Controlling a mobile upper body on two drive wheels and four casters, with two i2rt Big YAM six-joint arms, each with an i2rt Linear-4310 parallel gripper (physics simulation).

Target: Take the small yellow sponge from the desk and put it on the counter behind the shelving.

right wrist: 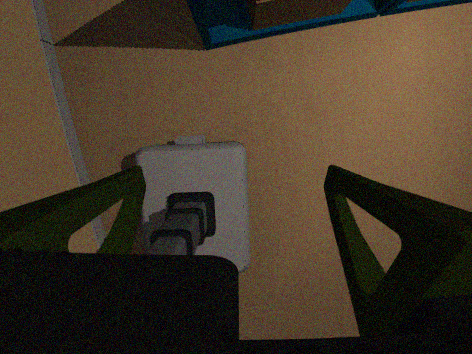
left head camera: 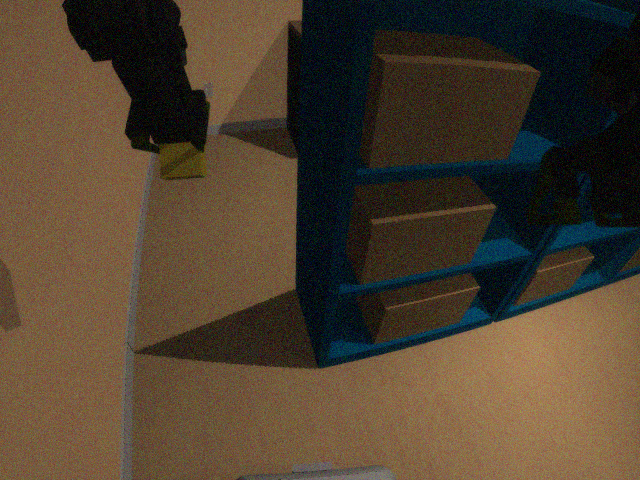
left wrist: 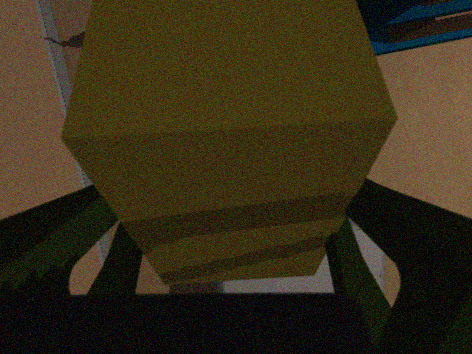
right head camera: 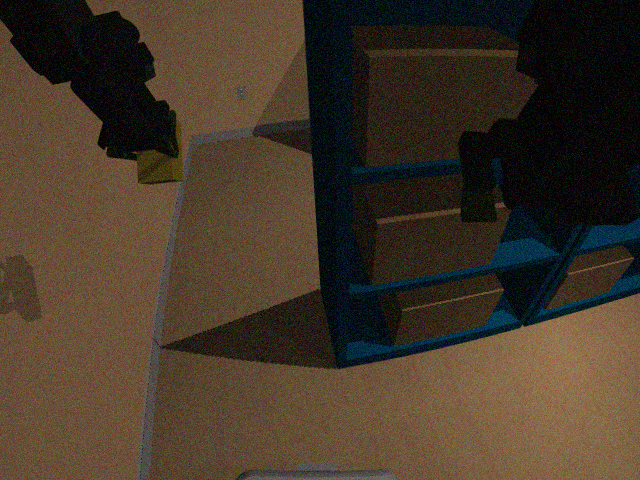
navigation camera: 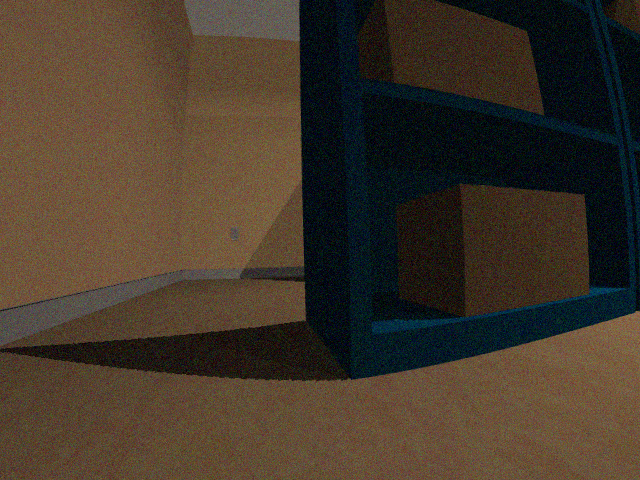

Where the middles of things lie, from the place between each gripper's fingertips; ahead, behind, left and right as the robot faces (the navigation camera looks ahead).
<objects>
Now: right hand 26 cm short of the yellow sponge (left head camera: pixel 177 160), 44 cm to the right of it and 7 cm above it.
I see the yellow sponge 1 cm above my left hand.
</objects>
